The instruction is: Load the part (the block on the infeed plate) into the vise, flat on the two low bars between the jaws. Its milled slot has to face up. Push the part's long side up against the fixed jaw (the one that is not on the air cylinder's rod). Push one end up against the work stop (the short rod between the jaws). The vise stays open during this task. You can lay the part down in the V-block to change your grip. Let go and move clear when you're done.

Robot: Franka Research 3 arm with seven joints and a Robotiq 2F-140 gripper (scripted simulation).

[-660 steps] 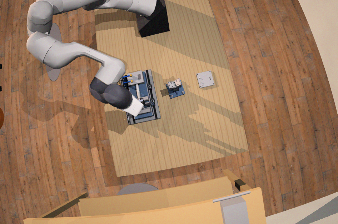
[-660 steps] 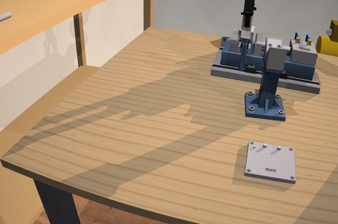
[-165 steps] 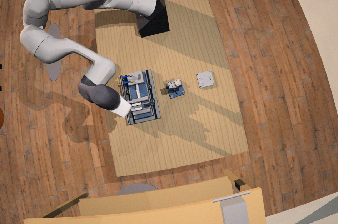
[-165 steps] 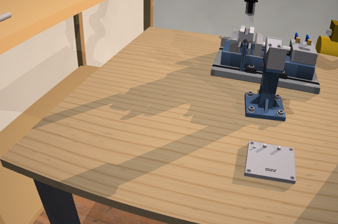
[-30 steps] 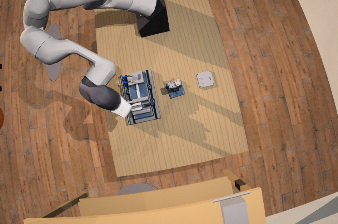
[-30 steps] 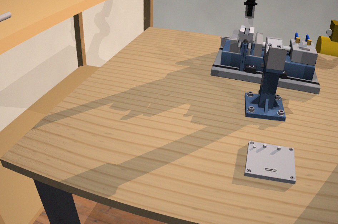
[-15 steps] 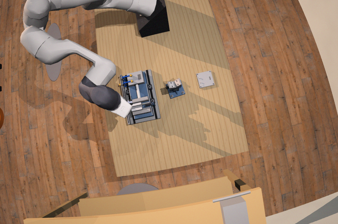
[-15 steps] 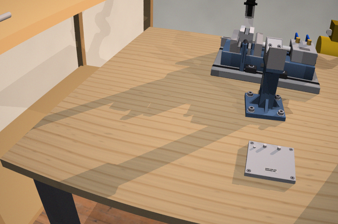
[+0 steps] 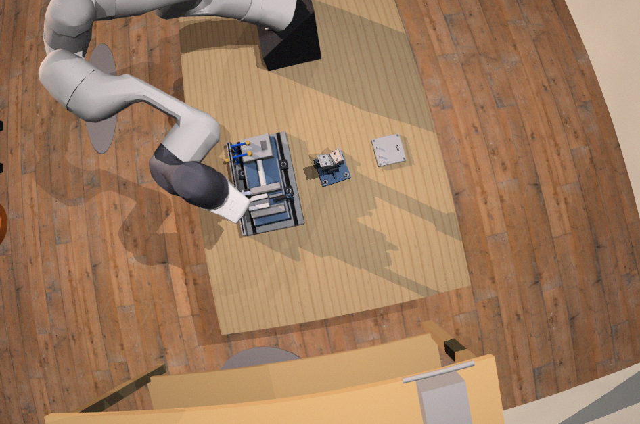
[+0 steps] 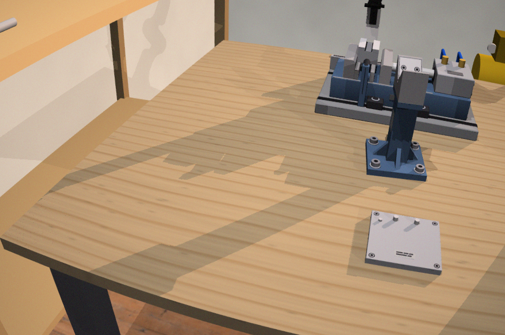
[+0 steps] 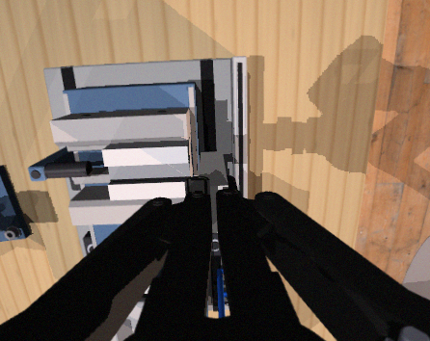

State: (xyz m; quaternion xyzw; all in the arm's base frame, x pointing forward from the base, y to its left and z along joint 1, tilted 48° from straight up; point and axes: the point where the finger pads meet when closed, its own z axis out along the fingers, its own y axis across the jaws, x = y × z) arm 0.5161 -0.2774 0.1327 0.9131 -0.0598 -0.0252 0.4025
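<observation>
My gripper is now 5 cm to the right of the part and 4 cm above it. From my hand the other things lie so: work stop (11 cm to the left, 5 cm below, 1 cm ahead); moving jaw (7 cm to the left, 6 cm below, 3 cm behind); fixed jaw (6 cm to the left, 6 cm below, 4 cm ahead).
</observation>
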